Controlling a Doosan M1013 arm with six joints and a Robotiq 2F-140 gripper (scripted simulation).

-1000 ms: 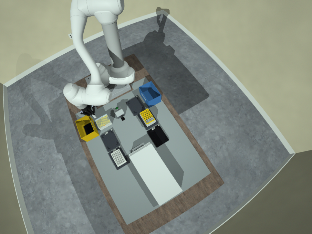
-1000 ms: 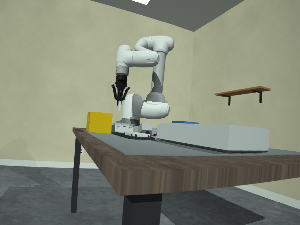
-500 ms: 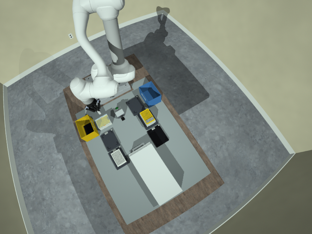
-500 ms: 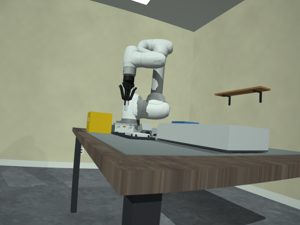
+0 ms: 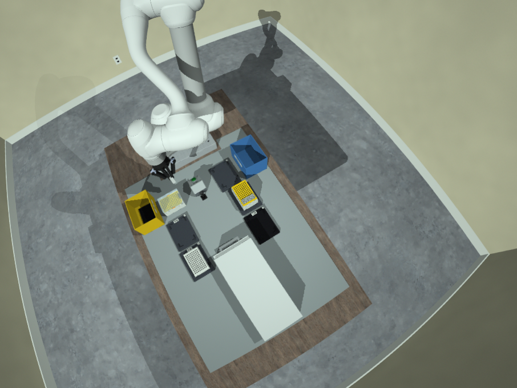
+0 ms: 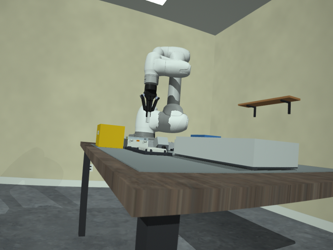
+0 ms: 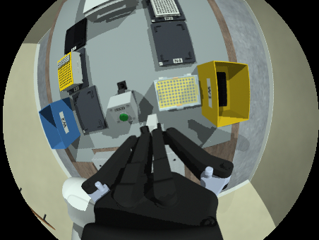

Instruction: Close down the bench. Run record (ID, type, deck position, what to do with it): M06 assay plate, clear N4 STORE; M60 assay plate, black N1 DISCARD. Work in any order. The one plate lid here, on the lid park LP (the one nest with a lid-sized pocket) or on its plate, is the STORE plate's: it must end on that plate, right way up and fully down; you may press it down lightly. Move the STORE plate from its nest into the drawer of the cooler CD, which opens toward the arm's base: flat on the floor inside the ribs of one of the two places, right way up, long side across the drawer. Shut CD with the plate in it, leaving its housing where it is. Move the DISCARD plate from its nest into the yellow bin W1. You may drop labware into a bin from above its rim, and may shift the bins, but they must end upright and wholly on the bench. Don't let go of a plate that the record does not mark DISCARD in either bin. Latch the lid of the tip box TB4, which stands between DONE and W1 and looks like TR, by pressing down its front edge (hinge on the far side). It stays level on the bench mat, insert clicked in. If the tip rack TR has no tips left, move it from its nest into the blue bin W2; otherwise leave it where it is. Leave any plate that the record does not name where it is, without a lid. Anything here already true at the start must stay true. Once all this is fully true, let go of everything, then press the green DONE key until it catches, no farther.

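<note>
Now: the green DONE key 130 mm below my hand and 90 mm to the left of it. Round my hand: tip box lid: 140 mm below, 70 mm to the right, 30 mm ahead; then tip box TB4: 150 mm below, 70 mm to the right, 30 mm ahead; then yellow bin W1: 230 mm to the right, 160 mm below, 10 mm ahead.
</note>
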